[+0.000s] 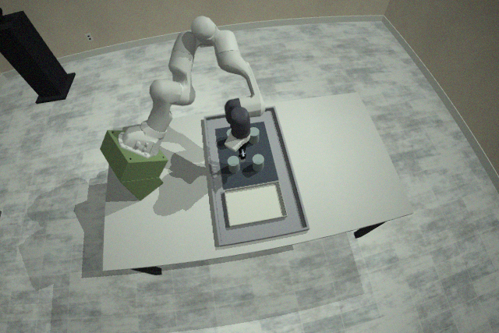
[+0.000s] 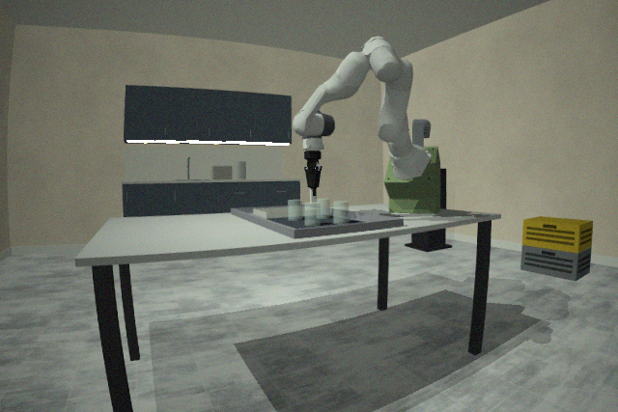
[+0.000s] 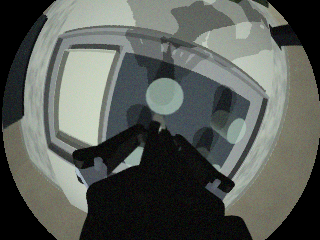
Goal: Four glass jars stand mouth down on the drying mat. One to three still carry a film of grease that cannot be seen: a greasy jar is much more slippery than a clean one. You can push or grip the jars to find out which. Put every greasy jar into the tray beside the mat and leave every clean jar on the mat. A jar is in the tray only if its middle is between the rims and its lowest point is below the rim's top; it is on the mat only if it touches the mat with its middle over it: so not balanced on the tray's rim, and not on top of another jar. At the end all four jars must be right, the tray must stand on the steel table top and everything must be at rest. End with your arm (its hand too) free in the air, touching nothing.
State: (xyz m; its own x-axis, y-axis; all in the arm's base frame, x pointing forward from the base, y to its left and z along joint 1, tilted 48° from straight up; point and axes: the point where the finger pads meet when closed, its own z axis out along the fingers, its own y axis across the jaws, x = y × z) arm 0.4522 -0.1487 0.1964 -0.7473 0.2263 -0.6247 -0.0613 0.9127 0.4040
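My hand is 40 mm short of the grey steel surround, 20 mm to the left of it and 110 mm above it. From my hand the other things lie so: white tray 50 mm ahead, 230 mm to the right, 100 mm below; then dark drying mat 20 mm ahead, 90 mm to the left, 110 mm below.
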